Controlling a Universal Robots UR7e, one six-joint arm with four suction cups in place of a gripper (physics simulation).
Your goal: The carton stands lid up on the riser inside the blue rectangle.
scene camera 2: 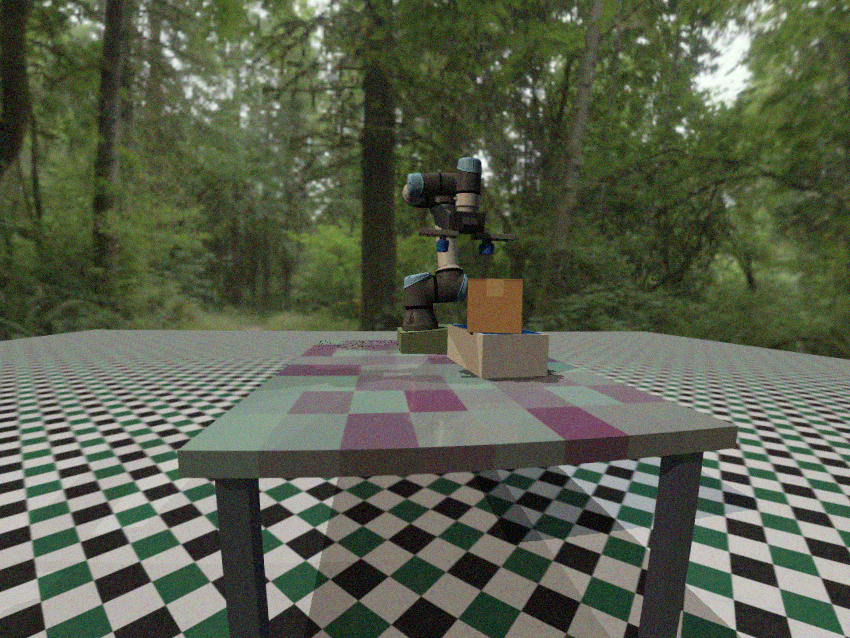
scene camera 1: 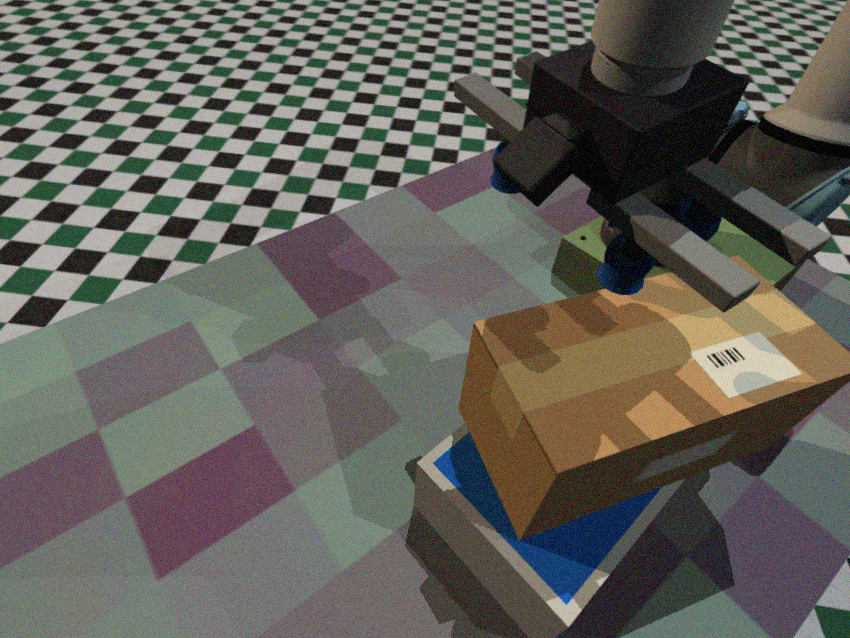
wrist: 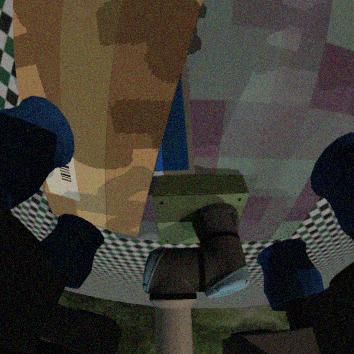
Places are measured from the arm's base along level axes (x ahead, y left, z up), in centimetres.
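Pixels of known places: hand, tool point: (scene camera 2: pixel 463 252) (scene camera 1: pixel 591 209) (wrist: pixel 186 211); arm's base, link origin: (scene camera 2: pixel 420 328) (wrist: pixel 214 217).
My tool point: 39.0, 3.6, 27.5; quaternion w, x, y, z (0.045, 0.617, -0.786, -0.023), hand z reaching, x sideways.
Note:
For each thing: its middle in the pictures, then the offset to it from my tool point, as dx, dy, dz. "pt": a spot on its surface instead. Level surfaces: height alone.
- orange-brown carton, body centre: (scene camera 1: pixel 633 390) (wrist: pixel 110 120) (scene camera 2: pixel 494 304) +0.4, +10.9, -16.4
- pale riser, body centre: (scene camera 1: pixel 578 451) (wrist: pixel 139 89) (scene camera 2: pixel 491 347) +1.8, +9.6, -30.1
- white barcode label, surface spot: (scene camera 1: pixel 744 363) (wrist: pixel 58 175) pt -2.7, +16.9, -8.7
- blue rectangle, body centre: (scene camera 1: pixel 593 427) (wrist: pixel 131 96) (scene camera 2: pixel 492 328) +1.8, +9.6, -24.1
- patchwork table, surface height: dz -36.1
The orange-brown carton (scene camera 1: pixel 617 384) (scene camera 2: pixel 494 306) (wrist: pixel 135 90) stands level on the pale riser (scene camera 1: pixel 473 542) (scene camera 2: pixel 514 357). Its taped top, with a white barcode label (scene camera 1: pixel 744 363) (wrist: pixel 64 181), faces up. The blue rectangle (scene camera 1: pixel 590 542) (wrist: pixel 175 140) on the riser's top shows beside the carton. The carton looks turned relative to the riser in scene camera 1. Its far base edges are hidden, so I cannot tell whether it lies fully inside the blue. My suction gripper (scene camera 1: pixel 604 206) (scene camera 2: pixel 464 245) (wrist: pixel 185 207) is open, with its blue cups above the carton and clear air between them in scene camera 2.
A green block (scene camera 1: pixel 575 267) (scene camera 2: pixel 422 341) (wrist: pixel 200 182) under the arm's base stands behind the riser. The arm's lower links rise close behind the carton. The patchwork table (scene camera 1: pixel 205 480) (scene camera 2: pixel 439 429) ends at a near edge in scene camera 2.

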